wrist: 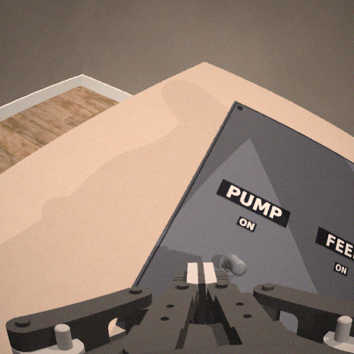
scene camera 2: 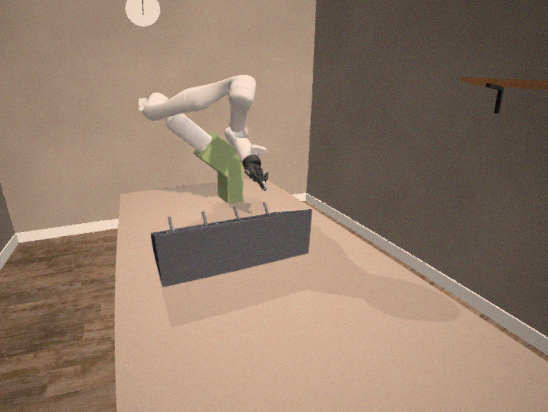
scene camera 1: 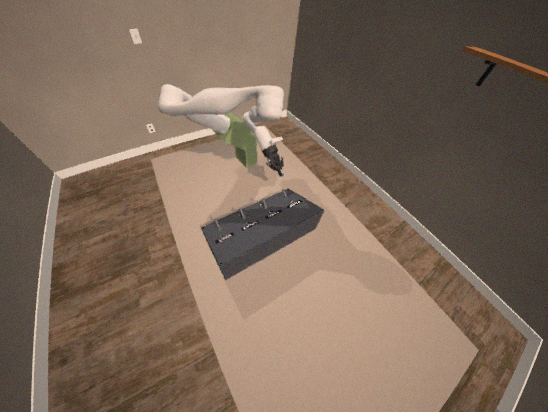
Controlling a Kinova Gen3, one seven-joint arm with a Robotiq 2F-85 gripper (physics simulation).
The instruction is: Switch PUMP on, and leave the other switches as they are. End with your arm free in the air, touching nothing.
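Places are measured from the arm's base along level axes (x ahead, y left, z up), in millimetres.
Pixels of known places: gripper, fingertip midpoint: (scene camera 2: 265,189) (scene camera 1: 283,176); arm's base, link origin: (scene camera 2: 204,144) (scene camera 1: 223,125).
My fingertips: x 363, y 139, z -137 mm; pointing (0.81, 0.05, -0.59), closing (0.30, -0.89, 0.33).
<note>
Ahead of a thing's pixels: the offset from my fingertips to its top centre. Level surfaces: height alone.
The dark grey switch box (scene camera 1: 267,250) (scene camera 2: 235,250) (wrist: 300,170) has four levers along its arm-side edge. The PUMP lever @[dz -29, dx +66, dy -31 mm] (scene camera 1: 285,193) (scene camera 2: 266,208) (wrist: 236,265) is at the end nearest the dark wall. In the wrist view its tip points away from its ON mark (wrist: 246,224), below the PUMP label (wrist: 254,202). The FEED label (wrist: 341,244) is beside it; its lever is hidden in the wrist view. My gripper (scene camera 1: 281,174) (scene camera 2: 265,188) (wrist: 199,278) is shut and empty, on the arm side and higher than the PUMP lever, apart from it in the scene views.
Three other levers stand in the row, one @[dz -29, dx +62, dy -151 mm] (scene camera 1: 265,204) (scene camera 2: 237,213) next to PUMP and the farthest @[dz -29, dx +56, dy -391 mm] (scene camera 1: 217,225) (scene camera 2: 171,224) at the opposite end. The box rests on a beige surface @[dz -157 mm] (scene camera 1: 320,350) (scene camera 2: 320,365). The green arm base (scene camera 1: 242,142) (scene camera 2: 230,180) stands behind it.
</note>
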